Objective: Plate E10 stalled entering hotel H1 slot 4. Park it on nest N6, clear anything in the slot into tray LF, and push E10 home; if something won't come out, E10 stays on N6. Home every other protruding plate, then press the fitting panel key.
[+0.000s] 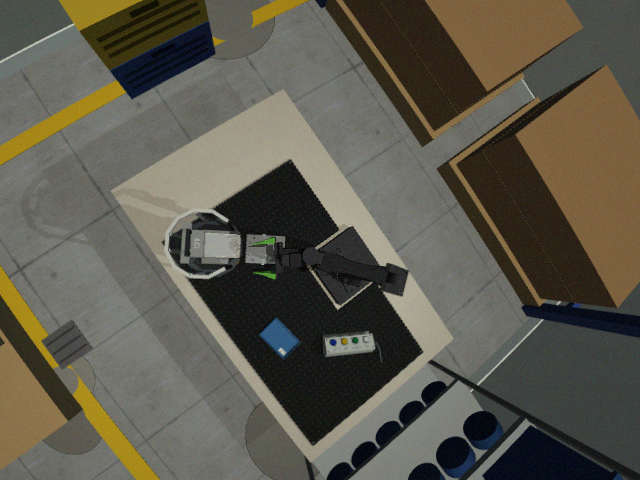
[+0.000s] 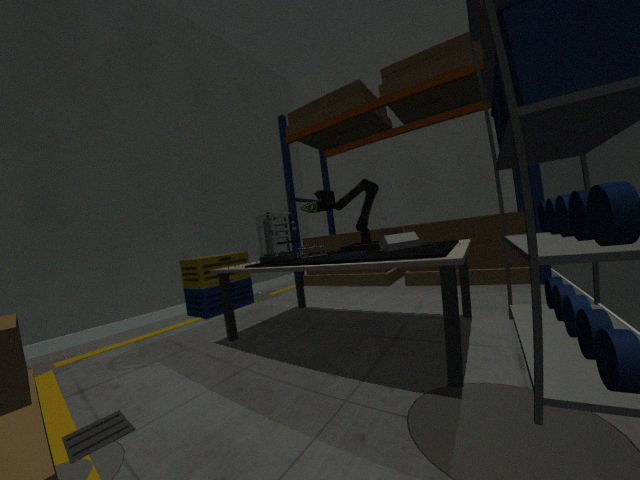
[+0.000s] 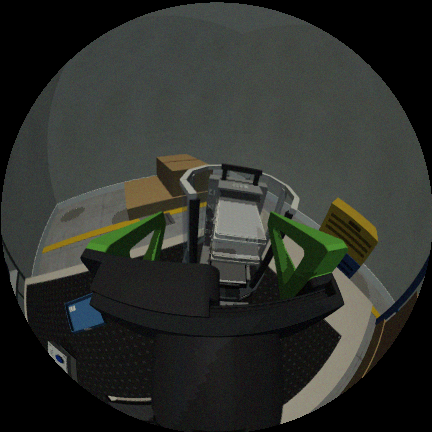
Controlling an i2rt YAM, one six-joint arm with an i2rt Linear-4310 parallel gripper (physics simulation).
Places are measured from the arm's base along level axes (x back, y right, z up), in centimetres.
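Pixels of known places: gripper, between the fingertips: (image 1: pixel 252 258) (image 2: pixel 302 208) (image 3: pixel 216 217); arm's base, origin of its link: (image 2: pixel 366 243).
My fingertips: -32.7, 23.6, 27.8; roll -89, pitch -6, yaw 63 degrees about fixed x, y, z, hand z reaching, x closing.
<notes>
For each thing: its top centre in the pictures, then the offset to it from my fingertips, as dx, dy, dz. "pt": a spot on its surface instead. Level surfaces: height alone.
- Hotel H1, centre of its top: (image 3: pixel 245 172) (image 1: pixel 200 242) (image 2: pixel 274 212) -12.9, +12.9, -0.7
- light plate, centre of its top: (image 3: pixel 239 214) (image 1: pixel 218 245) -8.8, +10.2, -7.4
- plate edge, a spot on its surface: (image 3: pixel 235 256) pt -3.0, +6.7, -11.6
- grey nest-like piece, a spot on its surface: (image 1: pixel 253 253) pt +0.7, +2.3, -25.6
- blue tray, centre of its top: (image 3: pixel 80 312) (image 1: pixel 280 338) (image 2: pixel 348 253) -6.7, -35.8, -29.9
- key panel, centre of its top: (image 1: pixel 351 347) (image 2: pixel 398 233) +18.3, -53.4, -23.2
- black mat, height of its surface: dz -31.6
- pale table, height of its surface: dz -32.9
Hotel H1 (image 1: pixel 196 242) (image 2: pixel 267 235) (image 3: pixel 242 189) stands at the table's left end inside a pale curved guard. A light plate (image 1: pixel 222 244) (image 3: pixel 239 217) sticks out high in it. Another plate edge (image 3: pixel 235 256) shows lower down; their labels are unreadable. My gripper (image 1: pixel 253 257) (image 2: pixel 302 207) (image 3: pixel 216 217) is open and empty, raised in front of the hotel, with the light plate beyond the fingertips. A grey nest-like piece (image 1: pixel 253 253) lies below the fingers, partly hidden. A blue tray (image 1: pixel 279 335) (image 3: pixel 86 314) and the key panel (image 1: pixel 348 348) (image 2: pixel 400 240) (image 3: pixel 59 357) lie on the mat.
The guard's pale rim (image 1: pixel 168 248) (image 3: pixel 187 185) curves around the hotel. The black mat (image 1: pixel 232 320) (image 3: pixel 125 355) lies on the pale table (image 1: pixel 242 134). A shelf rack with blue bins stands past the table's panel end. Yellow and blue crates (image 1: pixel 162 59) (image 2: pixel 217 284) stand on the floor.
</notes>
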